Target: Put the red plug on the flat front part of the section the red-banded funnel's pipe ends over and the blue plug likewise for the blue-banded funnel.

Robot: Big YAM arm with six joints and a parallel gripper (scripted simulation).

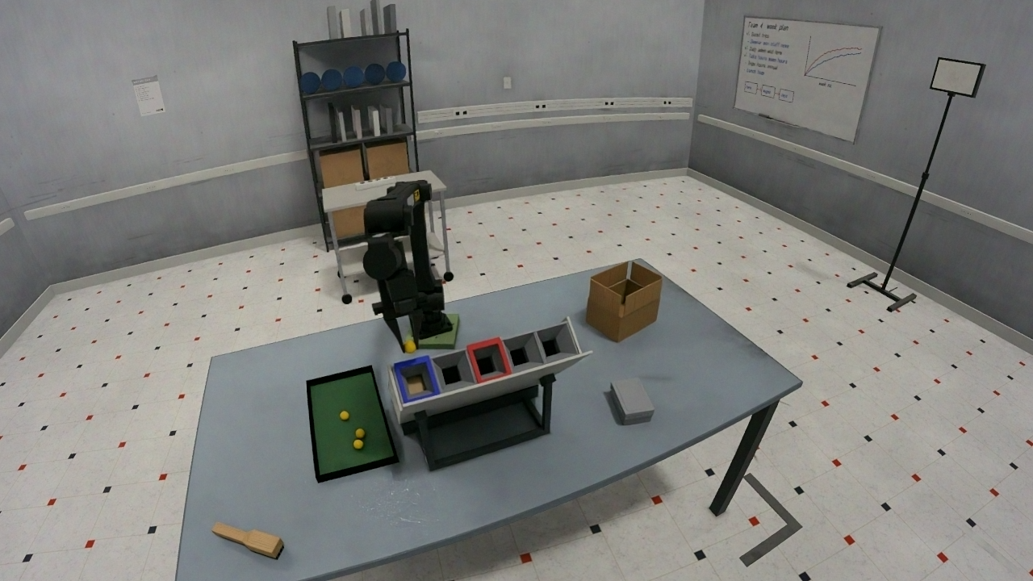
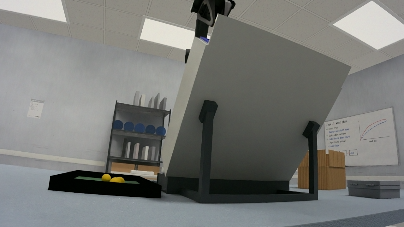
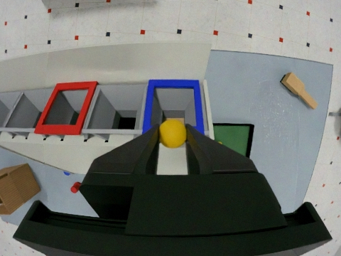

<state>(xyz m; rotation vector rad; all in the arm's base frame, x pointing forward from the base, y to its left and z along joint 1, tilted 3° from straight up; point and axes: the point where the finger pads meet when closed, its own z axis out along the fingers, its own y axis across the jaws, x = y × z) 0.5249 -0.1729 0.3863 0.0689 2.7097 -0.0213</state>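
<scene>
Now: hand 2 cm short of the blue band and 7 cm above it. Also, from my hand: cover (12 cm behind, 16 cm to the left, 18 cm below); then green tray (26 cm behind, 17 cm to the right, 38 cm below); then red band (3 cm ahead, 15 cm to the left, 7 cm below).
</scene>
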